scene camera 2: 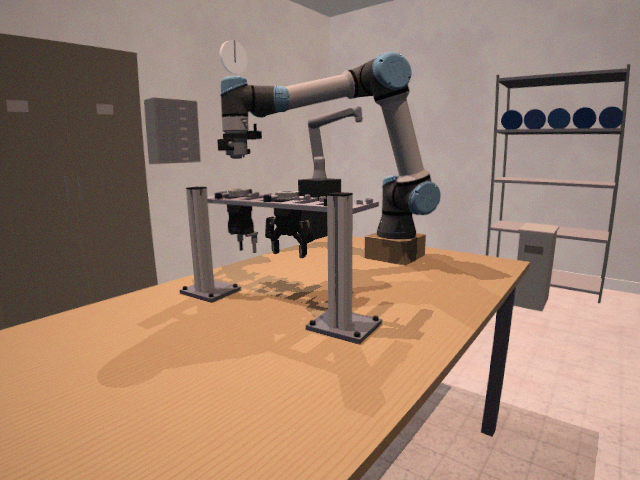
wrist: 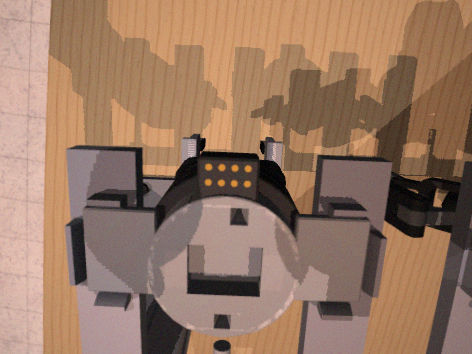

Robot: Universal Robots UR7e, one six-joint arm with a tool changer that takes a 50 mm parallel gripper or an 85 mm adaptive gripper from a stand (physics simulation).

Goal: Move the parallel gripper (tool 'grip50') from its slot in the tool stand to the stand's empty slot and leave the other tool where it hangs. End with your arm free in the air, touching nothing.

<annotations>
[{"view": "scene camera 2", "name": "black adaptive gripper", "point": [288,221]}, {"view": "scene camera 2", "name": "parallel gripper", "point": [240,222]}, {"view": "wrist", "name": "black adaptive gripper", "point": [409,212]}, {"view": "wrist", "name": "parallel gripper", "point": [225,252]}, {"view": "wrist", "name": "tool stand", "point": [98,176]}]
</annotations>
